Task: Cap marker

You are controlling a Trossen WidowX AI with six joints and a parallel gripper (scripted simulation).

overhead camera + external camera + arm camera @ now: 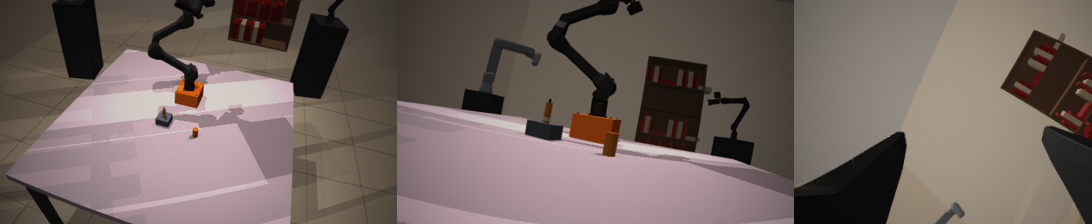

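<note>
Right now my gripper tip is 65 cm above the orange cap, 44 cm short of it and 3 cm to the right of it. From my gripper tip the other things lie so: holder block: 66 cm below, 36 cm ahead, 15 cm to the right.
</note>
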